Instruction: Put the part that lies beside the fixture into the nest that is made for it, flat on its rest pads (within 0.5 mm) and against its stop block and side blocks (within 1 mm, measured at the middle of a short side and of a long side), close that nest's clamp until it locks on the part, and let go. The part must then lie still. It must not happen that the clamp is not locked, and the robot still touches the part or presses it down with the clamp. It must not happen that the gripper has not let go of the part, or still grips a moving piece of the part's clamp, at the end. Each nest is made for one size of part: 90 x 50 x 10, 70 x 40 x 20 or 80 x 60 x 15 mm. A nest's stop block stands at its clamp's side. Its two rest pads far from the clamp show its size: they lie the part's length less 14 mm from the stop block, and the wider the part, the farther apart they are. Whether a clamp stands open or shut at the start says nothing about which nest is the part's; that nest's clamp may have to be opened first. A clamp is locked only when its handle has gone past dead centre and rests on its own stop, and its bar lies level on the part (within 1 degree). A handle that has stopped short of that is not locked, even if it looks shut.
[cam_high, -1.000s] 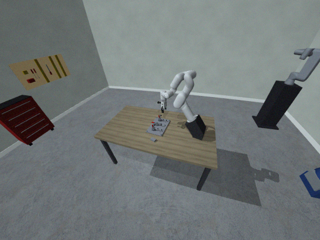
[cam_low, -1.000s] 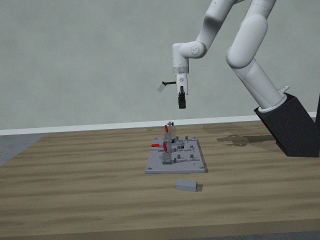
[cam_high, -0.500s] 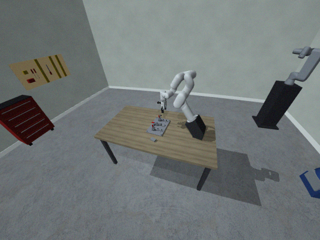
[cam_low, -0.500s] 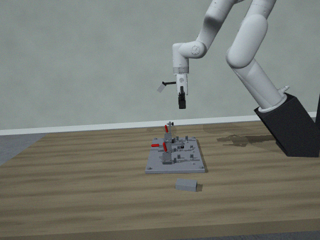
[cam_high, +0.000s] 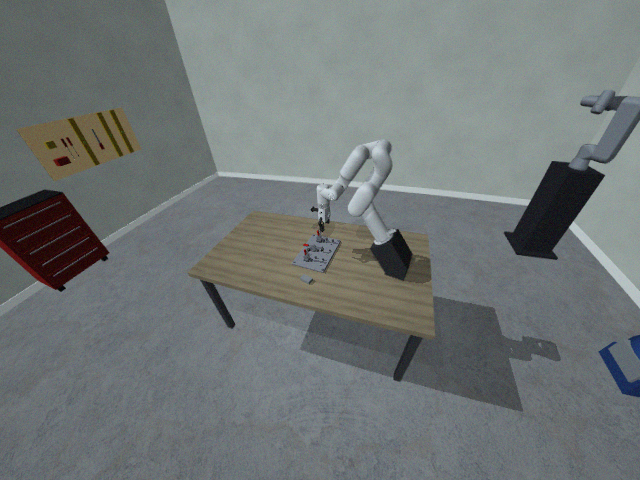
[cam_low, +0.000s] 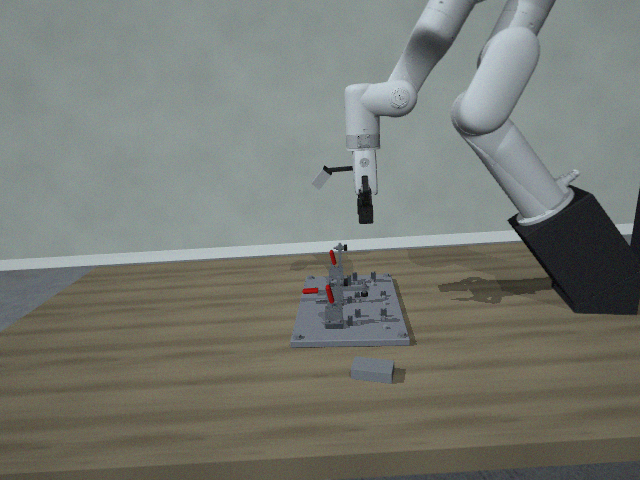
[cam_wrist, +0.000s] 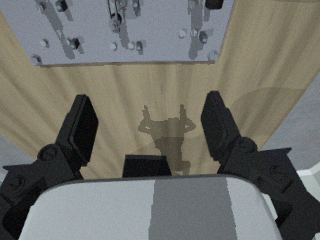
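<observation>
Right now the flat grey block is 40 mm ahead of my hand, 310 mm to the left of it and 200 mm below it. Round my hand: grey fixture plate: 50 mm ahead, 40 mm to the left, 210 mm below.
</observation>
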